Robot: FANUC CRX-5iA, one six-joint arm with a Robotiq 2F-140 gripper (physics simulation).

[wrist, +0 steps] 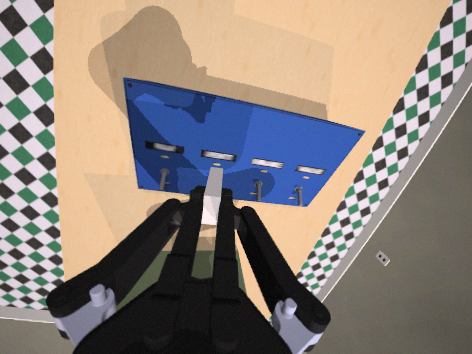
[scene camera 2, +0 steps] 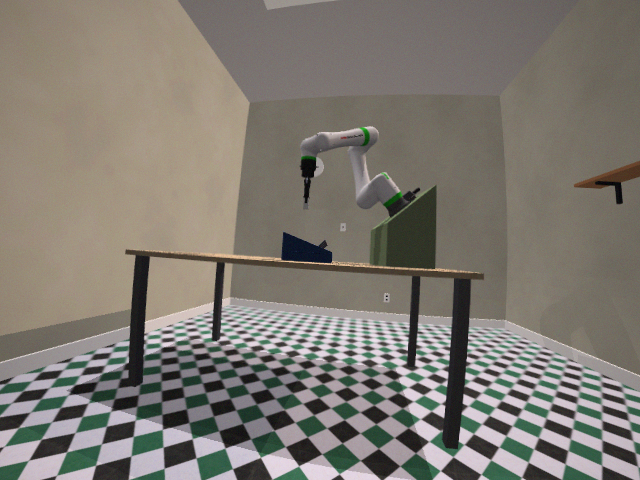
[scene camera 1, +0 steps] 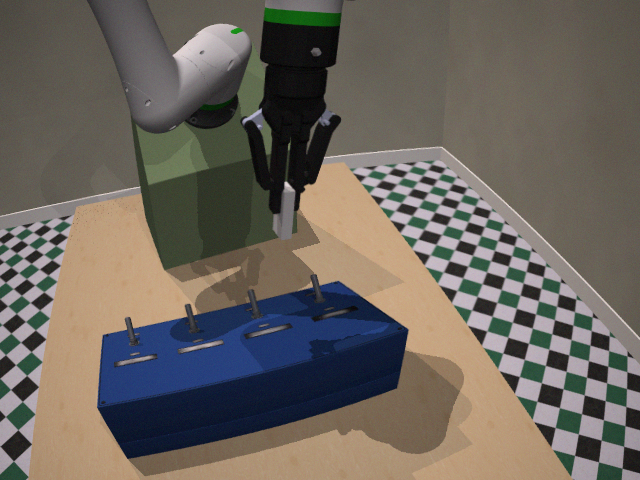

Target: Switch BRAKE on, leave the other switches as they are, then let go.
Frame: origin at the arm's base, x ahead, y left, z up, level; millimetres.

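Where they show: gripper, fingertip midpoint: (wrist: 215,178) (scene camera 2: 305,209) (scene camera 1: 282,233); arm's base, origin of the base link: (scene camera 2: 400,209) (scene camera 1: 207,103).
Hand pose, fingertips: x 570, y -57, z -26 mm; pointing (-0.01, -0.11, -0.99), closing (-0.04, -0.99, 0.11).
Things, the pixels of their top centre, and the offset from my fingertips. Level surfaces: height alone.
- BRAKE lever, middle of its top: (scene camera 1: 188,308) (wrist: 260,196) 131 mm back, 131 mm right, 189 mm down
- FAN lever, middle of its top: (scene camera 1: 316,278) (wrist: 161,184) 109 mm back, 108 mm left, 189 mm down
- VENT lever, middle of its top: (scene camera 1: 252,293) 120 mm back, 11 mm right, 189 mm down
- VALVE lever, middle of its top: (scene camera 1: 127,321) (wrist: 302,201) 143 mm back, 250 mm right, 189 mm down
- wooden table, its level: 315 mm down
A blue switch box (scene camera 1: 248,382) (scene camera 2: 302,249) (wrist: 290,130) stands on the table with several metal toggle levers in a row; its name plates are blurred. The BRAKE lever (scene camera 1: 191,318) (wrist: 258,191) is third from the left in the wrist view and leans away from its name plate. The FAN lever (scene camera 1: 317,289) (wrist: 164,179), the VENT lever (scene camera 1: 253,304) and the VALVE lever (scene camera 1: 131,331) (wrist: 299,196) lean the same way. My gripper (scene camera 1: 284,211) (scene camera 2: 306,205) (wrist: 215,178) is shut and empty, well above the box, touching no lever. It hides the VENT lever in the wrist view.
The wooden table (scene camera 1: 93,268) (scene camera 2: 217,258) carries the box. The green pedestal (scene camera 1: 180,227) (scene camera 2: 408,237) under the arm stands behind the box, on its lever side. A wall shelf (scene camera 2: 610,175) is far off to the right in scene camera 2.
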